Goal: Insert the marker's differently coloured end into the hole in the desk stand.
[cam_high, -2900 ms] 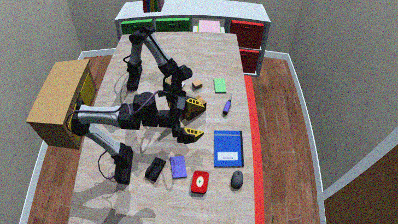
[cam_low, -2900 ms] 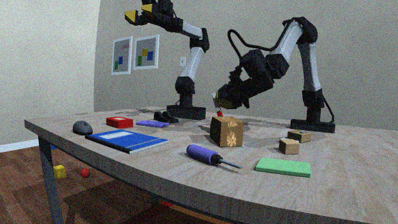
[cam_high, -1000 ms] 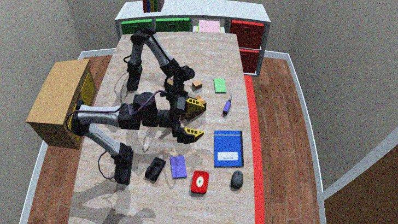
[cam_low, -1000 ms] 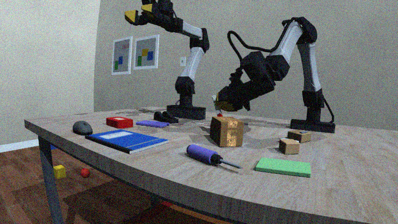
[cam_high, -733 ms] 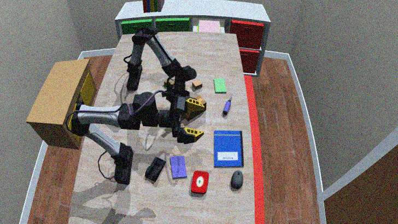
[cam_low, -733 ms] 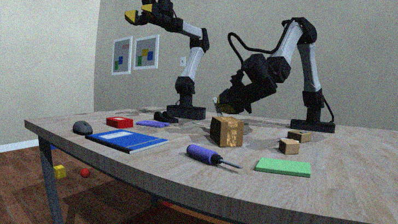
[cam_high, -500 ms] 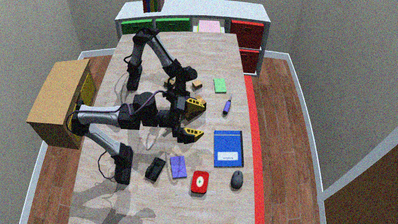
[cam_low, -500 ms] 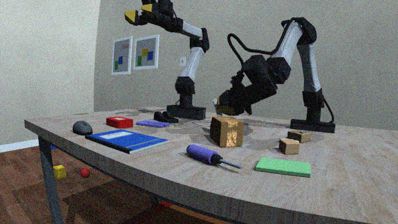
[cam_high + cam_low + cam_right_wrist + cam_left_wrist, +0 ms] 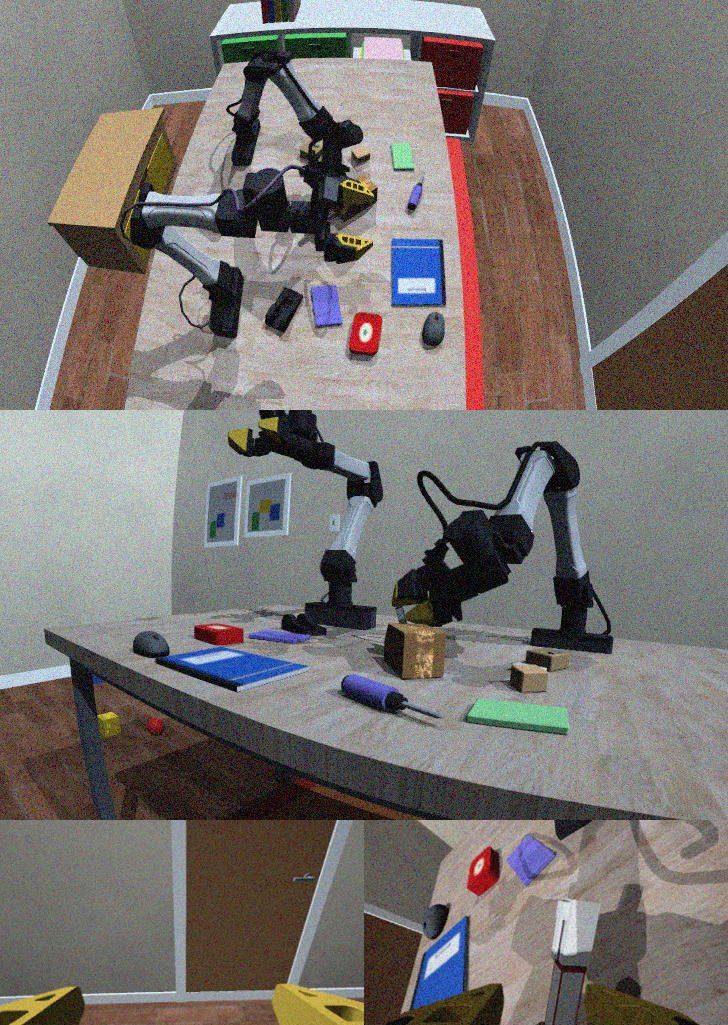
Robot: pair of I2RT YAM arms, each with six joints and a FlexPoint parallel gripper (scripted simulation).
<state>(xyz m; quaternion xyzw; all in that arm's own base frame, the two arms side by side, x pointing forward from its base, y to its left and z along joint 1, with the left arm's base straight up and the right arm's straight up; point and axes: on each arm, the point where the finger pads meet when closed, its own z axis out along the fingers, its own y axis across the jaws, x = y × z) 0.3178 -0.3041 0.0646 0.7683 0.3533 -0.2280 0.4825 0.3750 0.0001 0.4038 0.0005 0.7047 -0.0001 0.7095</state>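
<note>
The marker lies 2 cm below my left hand and 1 cm ahead of it. Also, from my left hand: brown block-shaped stand: 7 cm ahead, 6 cm below, 4 cm to the left; purple pad: 29 cm to the right, 8 cm below, 2 cm behind; purple screwdriver: 27 cm ahead, 9 cm to the left, 8 cm below.
</note>
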